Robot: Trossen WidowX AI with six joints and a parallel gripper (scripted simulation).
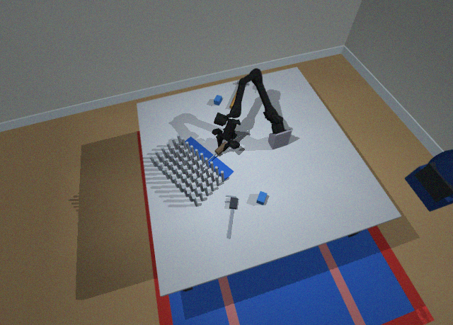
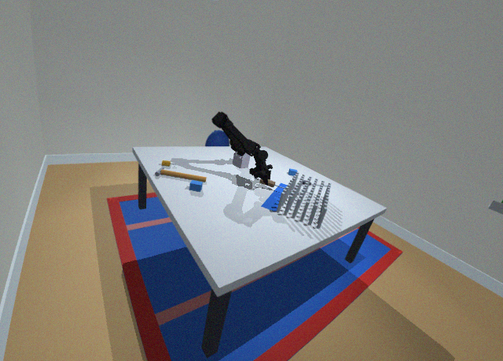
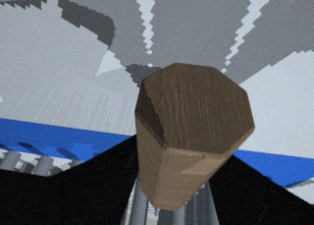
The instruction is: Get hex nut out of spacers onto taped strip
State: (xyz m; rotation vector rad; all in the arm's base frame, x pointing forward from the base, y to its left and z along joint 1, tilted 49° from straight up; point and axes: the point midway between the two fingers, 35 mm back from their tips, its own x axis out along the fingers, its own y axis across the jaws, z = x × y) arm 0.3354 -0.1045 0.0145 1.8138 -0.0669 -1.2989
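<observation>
My gripper tip is now 10 cm short of the blue taped strip and 3 cm above it. Round my gripper tip: thin hook tool (9 cm ahead, 4 cm to the left); then yellow screwdriver (47 cm behind, 43 cm to the right, 1 cm below).
</observation>
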